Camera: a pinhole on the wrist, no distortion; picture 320 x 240 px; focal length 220.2 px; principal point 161.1 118.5 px. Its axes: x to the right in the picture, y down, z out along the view. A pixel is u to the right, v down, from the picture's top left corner.
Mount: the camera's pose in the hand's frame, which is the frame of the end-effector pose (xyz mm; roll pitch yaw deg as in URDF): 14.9 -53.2 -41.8 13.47 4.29 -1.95
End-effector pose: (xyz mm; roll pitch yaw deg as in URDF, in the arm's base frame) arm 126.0 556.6 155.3 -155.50 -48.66 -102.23
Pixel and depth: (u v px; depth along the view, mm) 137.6 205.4 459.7
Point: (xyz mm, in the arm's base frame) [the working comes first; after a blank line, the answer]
In the camera's frame: -49.1 181.4 459.7

226.7 211.7 -115.9
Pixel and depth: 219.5 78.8 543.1
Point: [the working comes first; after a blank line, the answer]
In the camera's frame: 144.0 -97.9 543.1

485.6 125.1 102.6
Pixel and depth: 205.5 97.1 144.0
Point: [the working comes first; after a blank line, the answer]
In the camera's frame: 29.0 -14.0 144.0

239.9 464.2 167.0
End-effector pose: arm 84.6 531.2 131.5 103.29 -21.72 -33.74
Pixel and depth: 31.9 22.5 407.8
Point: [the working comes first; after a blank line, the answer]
In the camera's frame: -239.3 -177.8 407.8

-95.8 351.9 -299.0
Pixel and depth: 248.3 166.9 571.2
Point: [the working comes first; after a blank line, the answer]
In the camera's frame: 226.2 125.5 571.2

88.7 -65.0 58.2
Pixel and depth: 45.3 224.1 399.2
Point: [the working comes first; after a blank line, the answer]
In the camera's frame: -209.9 191.4 399.2

-248.2 266.2 27.7
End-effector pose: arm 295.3 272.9 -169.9 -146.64 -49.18 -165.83
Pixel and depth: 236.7 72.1 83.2
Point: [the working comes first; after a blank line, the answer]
In the camera's frame: 28.6 -17.5 83.2

304.5 178.5 -118.9
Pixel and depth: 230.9 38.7 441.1
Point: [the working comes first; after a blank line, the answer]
In the camera's frame: 139.8 -159.9 441.1

215.4 -212.2 -108.5
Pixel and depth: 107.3 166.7 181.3
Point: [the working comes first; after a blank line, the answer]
In the camera's frame: -44.3 39.7 181.3

269.0 135.1 -241.6
